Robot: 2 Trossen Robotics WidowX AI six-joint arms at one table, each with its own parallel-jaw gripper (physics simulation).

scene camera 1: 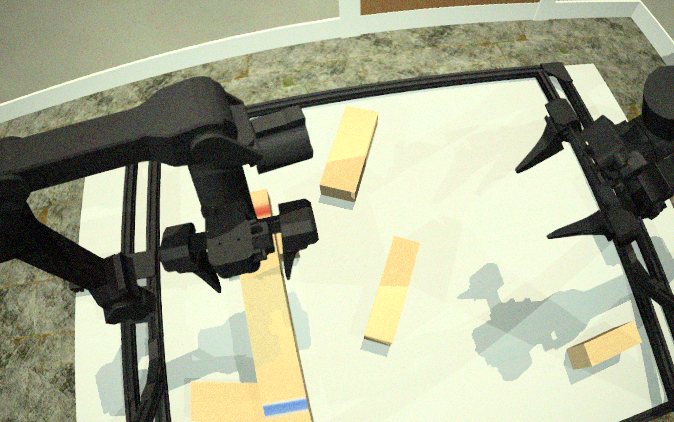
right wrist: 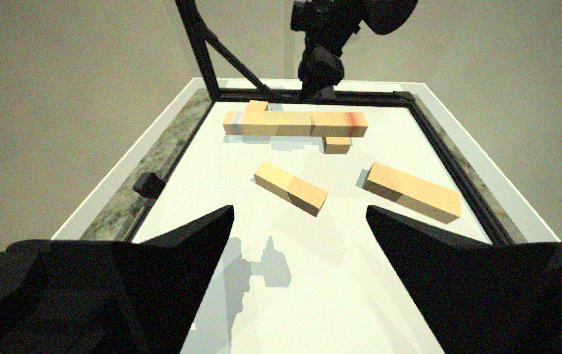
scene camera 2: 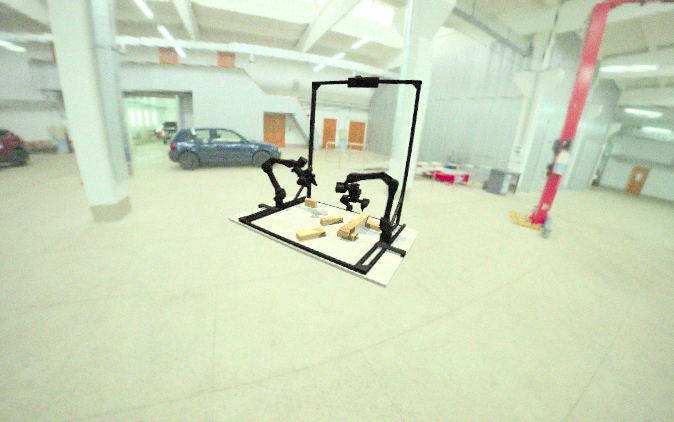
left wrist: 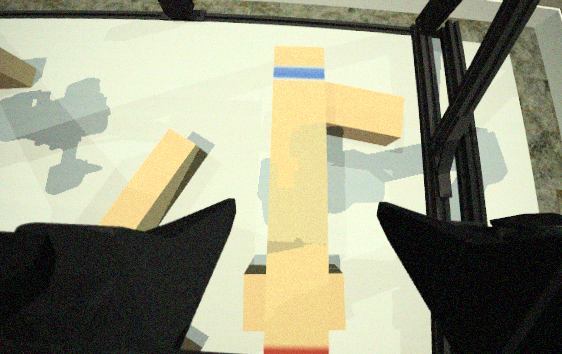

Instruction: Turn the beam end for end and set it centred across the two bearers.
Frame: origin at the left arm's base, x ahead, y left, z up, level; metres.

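Seen in the pictures: left gripper, fingertip midpoint: (scene camera 1: pixel 253 284) (right wrist: pixel 299 88) (scene camera 2: pixel 356 209) (left wrist: pixel 306 206); right gripper, fingertip midpoint: (scene camera 1: pixel 531 203) (right wrist: pixel 299 211) (scene camera 2: pixel 313 187); left arm's base, origin of the base link: (scene camera 1: pixel 138 305) (scene camera 2: pixel 385 241); right arm's base, origin of the base link: (scene camera 2: pixel 279 206).
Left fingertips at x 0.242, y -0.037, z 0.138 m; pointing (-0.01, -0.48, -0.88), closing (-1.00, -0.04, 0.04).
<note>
Pixels of each thing's top centre, then the offset from my left fingertips to it. "spot": a spot on its surface instead.
- long pale wooden beam, middle of its top: (left wrist: pixel 298 198) (scene camera 1: pixel 265 305) (right wrist: pixel 294 117) (scene camera 2: pixel 356 220) dx -0.003, dy -0.010, dz -0.081 m
- red end, surface spot: (left wrist: pixel 254 302) (right wrist: pixel 338 140) spot: dx +0.039, dy +0.114, dz -0.119 m
- blue end, surface spot: (scene camera 1: pixel 222 400) (left wrist: pixel 367 111) (right wrist: pixel 255 109) spot: dx -0.098, dy -0.140, dz -0.119 m
- larger block, middle of its top: (scene camera 1: pixel 350 146) (right wrist: pixel 412 186) (scene camera 2: pixel 311 231) dx +0.175, dy +0.259, dz -0.119 m
- slimmer block, middle of its top: (scene camera 1: pixel 393 287) (left wrist: pixel 143 189) (right wrist: pixel 289 182) (scene camera 2: pixel 331 217) dx +0.190, dy -0.010, dz -0.113 m
- short block, middle of its top: (scene camera 1: pixel 613 343) (scene camera 2: pixel 311 199) dx +0.518, dy -0.189, dz -0.094 m
The long pale wooden beam (scene camera 1: pixel 272 320) (scene camera 2: pixel 354 224) (left wrist: pixel 298 200) (right wrist: pixel 292 124) lies across two bearers, with a blue band near one end and a red band near the other. The bearer near the red end (left wrist: pixel 254 302) (right wrist: pixel 337 145) shows on both sides of the beam in the left wrist view. The bearer near the blue end (scene camera 1: pixel 222 400) (left wrist: pixel 365 110) (right wrist: pixel 257 106) sticks out to one side, askew. My left gripper (scene camera 1: pixel 254 285) (scene camera 2: pixel 357 208) (left wrist: pixel 306 206) is open and empty above the beam. My right gripper (scene camera 1: pixel 533 204) (right wrist: pixel 299 211) is open and empty, away from the beam.
Loose wooden blocks lie beside the beam: a larger block (scene camera 1: pixel 350 150) (scene camera 2: pixel 311 233) (right wrist: pixel 412 192), a slimmer block (scene camera 1: pixel 392 290) (scene camera 2: pixel 331 220) (left wrist: pixel 150 180), and a short block (scene camera 1: pixel 605 347) (scene camera 2: pixel 311 202) near the right arm's side. A black frame rail (scene camera 1: pixel 400 88) borders the white table top.
</note>
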